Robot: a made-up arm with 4 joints.
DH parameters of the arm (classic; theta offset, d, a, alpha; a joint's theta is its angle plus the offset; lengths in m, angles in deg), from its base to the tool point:
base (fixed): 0 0 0 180
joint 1: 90 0.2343 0.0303 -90
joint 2: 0 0.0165 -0.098 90
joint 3: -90 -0.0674 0.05 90
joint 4: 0 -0.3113 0.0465 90
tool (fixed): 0 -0.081 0 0
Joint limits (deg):
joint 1: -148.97..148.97
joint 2: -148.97..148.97
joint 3: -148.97..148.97
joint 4: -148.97..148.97
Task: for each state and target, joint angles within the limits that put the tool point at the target. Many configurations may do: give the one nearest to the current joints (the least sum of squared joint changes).
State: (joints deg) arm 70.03 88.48 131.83 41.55
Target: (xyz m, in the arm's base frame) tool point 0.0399 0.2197 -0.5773
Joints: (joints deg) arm 120.86 93.83 148.97 37.58
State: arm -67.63 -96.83 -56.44 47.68
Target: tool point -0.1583 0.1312 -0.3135
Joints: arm -115.54 -136.67 -36.14 45.88
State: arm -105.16 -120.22 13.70 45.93
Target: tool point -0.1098 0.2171 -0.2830
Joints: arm -105.40 -131.91 -43.90 27.23
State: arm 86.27 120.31 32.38 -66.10
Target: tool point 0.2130 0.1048 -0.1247
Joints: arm 106.56 126.82 49.08 -79.32
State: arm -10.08 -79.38 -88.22 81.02
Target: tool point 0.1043 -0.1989 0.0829
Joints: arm 32.08 -104.53 -140.32 74.20
